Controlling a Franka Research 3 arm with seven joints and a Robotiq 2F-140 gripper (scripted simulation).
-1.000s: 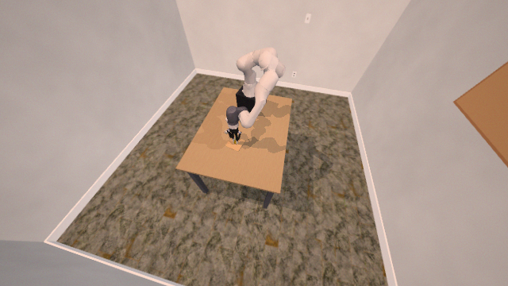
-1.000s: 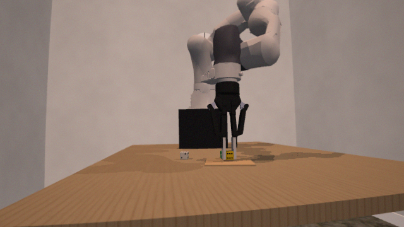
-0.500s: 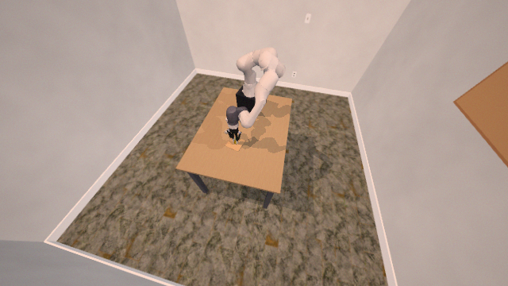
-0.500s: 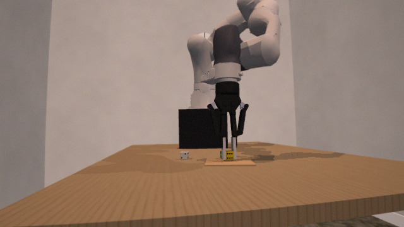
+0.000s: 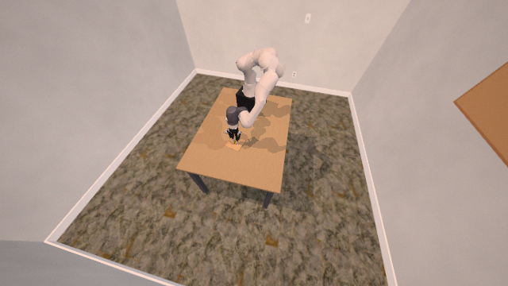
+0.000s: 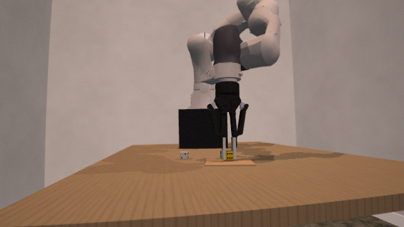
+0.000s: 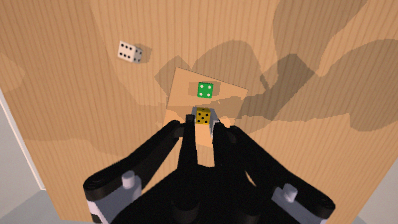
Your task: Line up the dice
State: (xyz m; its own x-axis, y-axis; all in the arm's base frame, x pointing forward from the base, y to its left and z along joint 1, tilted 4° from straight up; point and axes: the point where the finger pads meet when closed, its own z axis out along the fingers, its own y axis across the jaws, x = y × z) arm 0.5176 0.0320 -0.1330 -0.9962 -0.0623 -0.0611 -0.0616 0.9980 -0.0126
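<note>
Right now my hand is 2 cm above the yellow die. Round my hand: tan mat: 4 cm below; white die: 14 cm to the right, 9 cm behind, 3 cm below; green die: 5 cm behind, 3 cm below.
</note>
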